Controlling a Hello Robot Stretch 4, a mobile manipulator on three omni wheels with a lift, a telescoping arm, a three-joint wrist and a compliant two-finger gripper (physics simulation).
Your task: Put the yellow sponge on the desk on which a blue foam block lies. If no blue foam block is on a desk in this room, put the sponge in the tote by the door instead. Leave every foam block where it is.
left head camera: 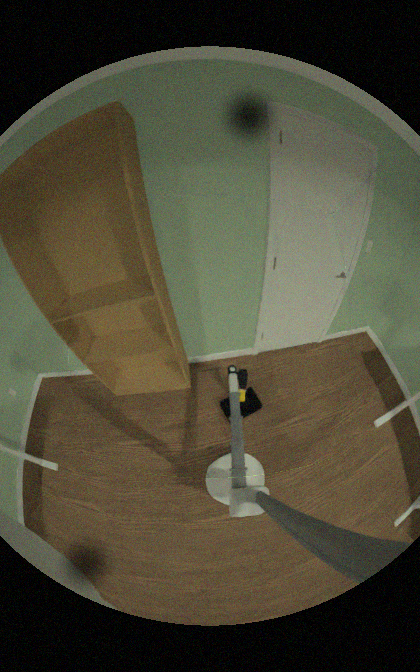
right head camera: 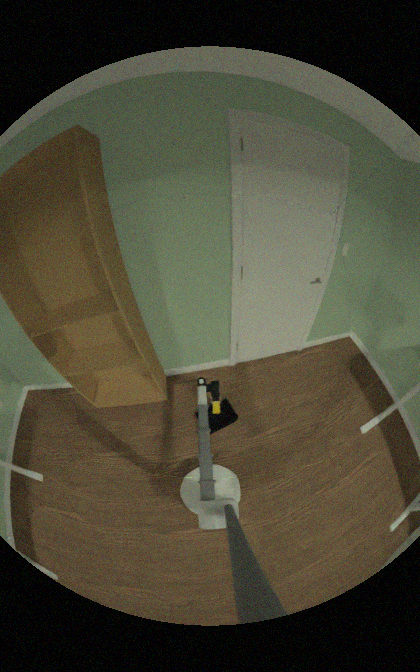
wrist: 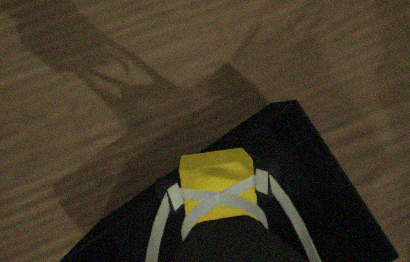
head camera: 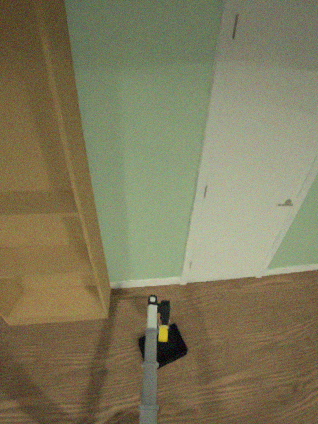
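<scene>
The yellow sponge (head camera: pixel 163 334) (left head camera: pixel 242 395) (right head camera: pixel 216 407) (wrist: pixel 217 172) is between the two fingers of my gripper (wrist: pixel 218 173), which is shut on it. In the wrist view the sponge is in front of the black tote (head camera: pixel 175 347) (left head camera: pixel 253 402) (right head camera: pixel 225 418) (wrist: pixel 320 185), near its upper-left edge, and appears above it. The tote is on the wooden floor, turned at an angle, near the door. Its inside is too dark to make out. In the head camera view my arm covers the tote's left part. No desk top or blue foam block is recognisable in these views.
A tall wooden shelf unit (head camera: pixel 90 210) (left head camera: pixel 160 280) (right head camera: pixel 122 290) stands left of the arm against the green wall. A white door (head camera: pixel 250 150) (left head camera: pixel 310 225) (right head camera: pixel 280 240) is beyond the tote to the right. Pale bars (left head camera: pixel 392 415) (right head camera: pixel 377 422) jut in at the right side.
</scene>
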